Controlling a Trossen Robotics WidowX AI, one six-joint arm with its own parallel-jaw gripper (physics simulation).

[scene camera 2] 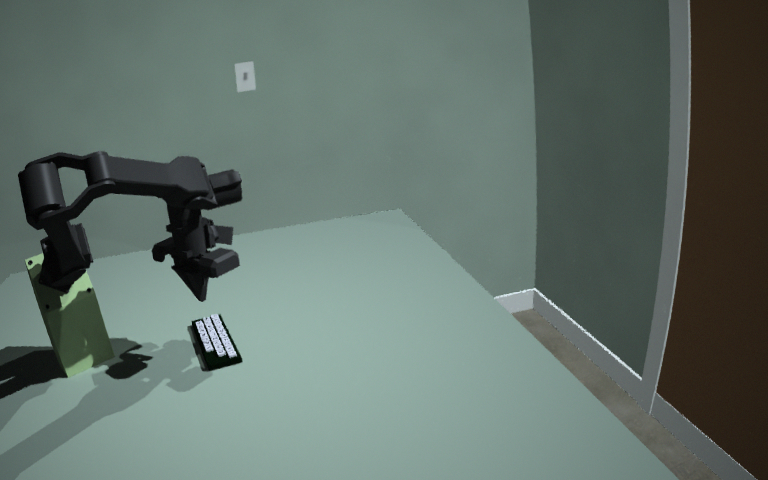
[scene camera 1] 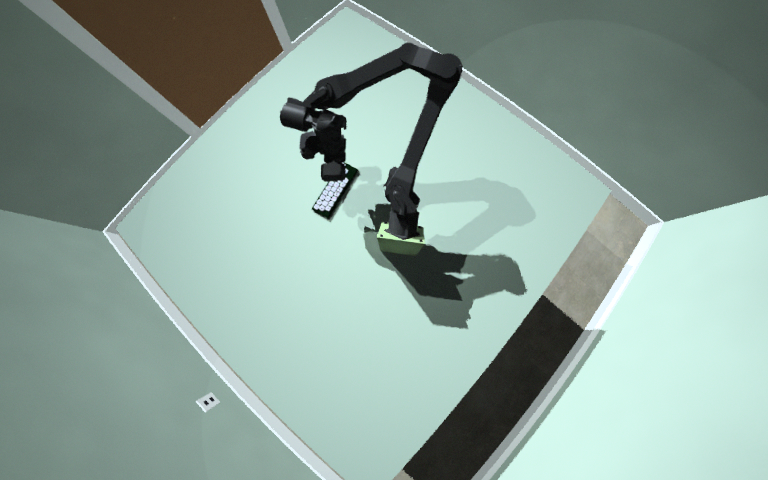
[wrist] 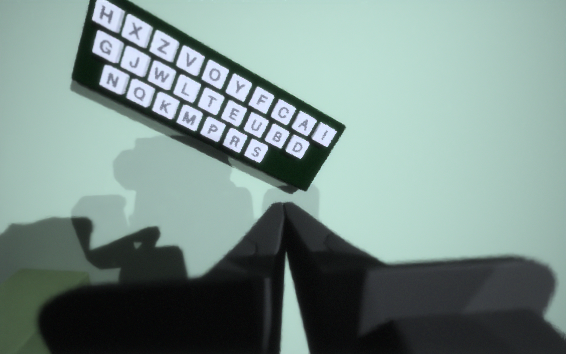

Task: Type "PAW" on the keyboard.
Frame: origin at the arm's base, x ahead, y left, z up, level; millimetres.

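Where they show: gripper, between the fingertips: (scene camera 2: pixel 202 300) (scene camera 1: pixel 339 161) (wrist: pixel 282 212); arm's base, origin of its link: (scene camera 2: pixel 57 272) (scene camera 1: pixel 402 232).
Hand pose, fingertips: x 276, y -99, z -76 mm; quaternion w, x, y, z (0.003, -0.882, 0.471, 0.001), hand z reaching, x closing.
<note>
Things, the pixels of their top centre, and the offset from my fingertips. Level surfaces: height alone.
- dark green keyboard, centre of its top: (wrist: pixel 216 104) (scene camera 2: pixel 213 335) (scene camera 1: pixel 334 188) 6 mm ahead, 55 mm left, 101 mm down
- P key, centre of its top: (wrist: pixel 212 129) 12 mm back, 49 mm left, 101 mm down
- W key, centre of its top: (wrist: pixel 160 75) 4 mm ahead, 96 mm left, 101 mm down
- table, height of its surface: 118 mm down
A dark green keyboard (scene camera 1: pixel 321 212) (scene camera 2: pixel 216 362) (wrist: pixel 320 162) with white letter keys lies flat on the pale green table. In the wrist view it slants from upper left to lower right. The P key (wrist: pixel 213 129) is in the lowest row, the W key (wrist: pixel 161 75) in the middle row and the A key (wrist: pixel 303 123) in the top row, beside I. My gripper (scene camera 2: pixel 202 298) (wrist: pixel 282 212) is shut and empty, its tips pointing down above the table. In the wrist view the tips show just below the keyboard's lower right corner. In scene camera 1 they are hidden.
The arm stands on a light green block (scene camera 1: pixel 400 245) (scene camera 2: pixel 79 336) (wrist: pixel 30 310), to one side of the keyboard. Shadows of the arm fall across the table (scene camera 1: pixel 243 254) (scene camera 2: pixel 424 367). Green walls and a brown panel (scene camera 1: pixel 169 50) (scene camera 2: pixel 730 226) stand around it.
</note>
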